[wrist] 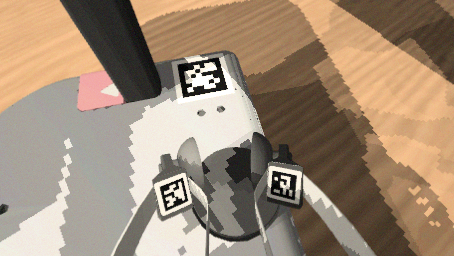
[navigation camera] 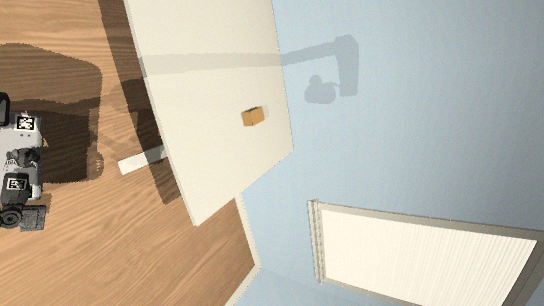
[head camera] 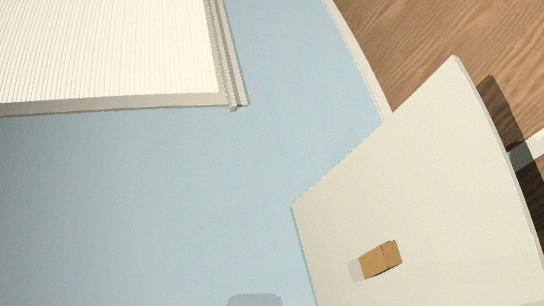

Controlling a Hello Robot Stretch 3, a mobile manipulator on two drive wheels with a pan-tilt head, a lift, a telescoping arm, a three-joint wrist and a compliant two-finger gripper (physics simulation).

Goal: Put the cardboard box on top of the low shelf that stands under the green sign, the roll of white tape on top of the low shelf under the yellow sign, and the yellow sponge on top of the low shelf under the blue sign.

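Pixels of known places: gripper, between the fingertips: (wrist: 224, 153) (navigation camera: 24, 151); robot's base, origin of its link: (wrist: 230, 221) (navigation camera: 25, 156).
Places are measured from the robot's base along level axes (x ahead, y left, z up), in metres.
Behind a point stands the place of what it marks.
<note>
A small brown cardboard box (head camera: 380, 261) @[x 0.627, y 0.202, z 0.770 m] (navigation camera: 253, 116) @[x 0.626, y 0.201, z 0.770 m] sits on a white table (head camera: 410, 165) @[x 0.571, y -0.002, z 0.720 m] (navigation camera: 215, 160) @[x 0.480, y 0.020, z 0.720 m], nearer the wall-side edge than the front edge. My gripper (wrist: 224, 153) @[x 0.001, y 0.024, z 0.190 m] is open, its two cupped fingertips standing apart with nothing held between them, over my own base (wrist: 100, 145) @[x -0.108, y 0.071, z 0.160 m]. It is well away from the box, and the box does not show in the wrist view. The roll of white tape, the yellow sponge, the low shelves and the green, yellow and blue signs do not show in these views.
The table stands against a light blue wall (head camera: 150, 200) @[x 1.194, y 0.040, z 1.164 m] (navigation camera: 425, 125) @[x 1.121, y 0.218, z 1.432 m], near a window with a white blind (head camera: 110, 50) @[x 1.437, y -0.557, z 1.305 m] (navigation camera: 420, 255) @[x 1.440, y -0.562, z 1.506 m]. A white table foot (head camera: 532, 146) (navigation camera: 140, 161) reaches out past the front edge over the wood floor (navigation camera: 100, 250) @[x 0.282, y -0.512, z 0.000 m]. A dark post (wrist: 115, 50) stands on my base.
</note>
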